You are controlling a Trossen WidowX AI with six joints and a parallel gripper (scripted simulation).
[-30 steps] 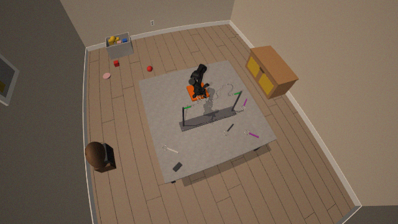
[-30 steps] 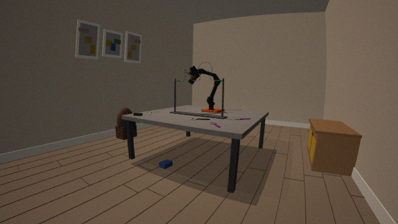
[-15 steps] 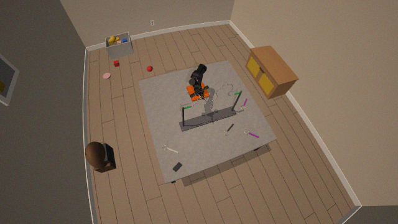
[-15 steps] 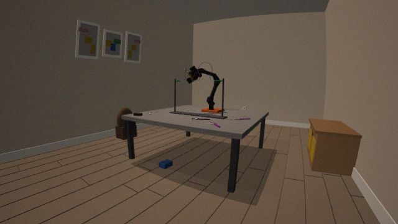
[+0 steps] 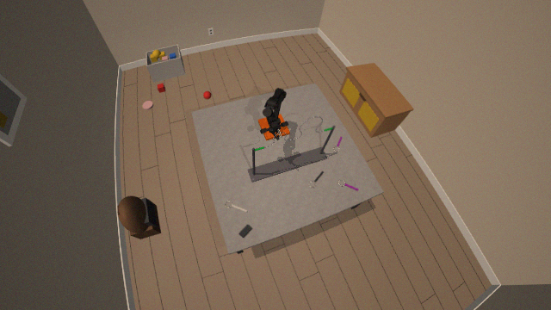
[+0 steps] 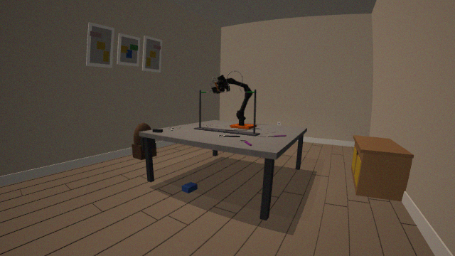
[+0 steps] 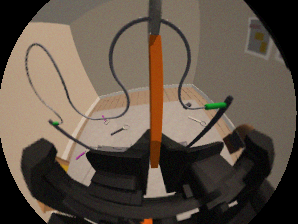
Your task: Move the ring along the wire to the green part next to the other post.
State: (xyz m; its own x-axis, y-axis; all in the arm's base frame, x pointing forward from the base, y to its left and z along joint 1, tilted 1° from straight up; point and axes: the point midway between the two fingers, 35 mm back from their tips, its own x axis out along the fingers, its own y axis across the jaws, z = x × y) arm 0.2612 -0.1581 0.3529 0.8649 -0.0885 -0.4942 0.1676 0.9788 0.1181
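My gripper tip is 10 mm short of the ring with orange handle, 10 mm to the left of it and 90 mm below it. Round my gripper tip: dark block (360 mm ahead, 440 mm to the right, 350 mm below).
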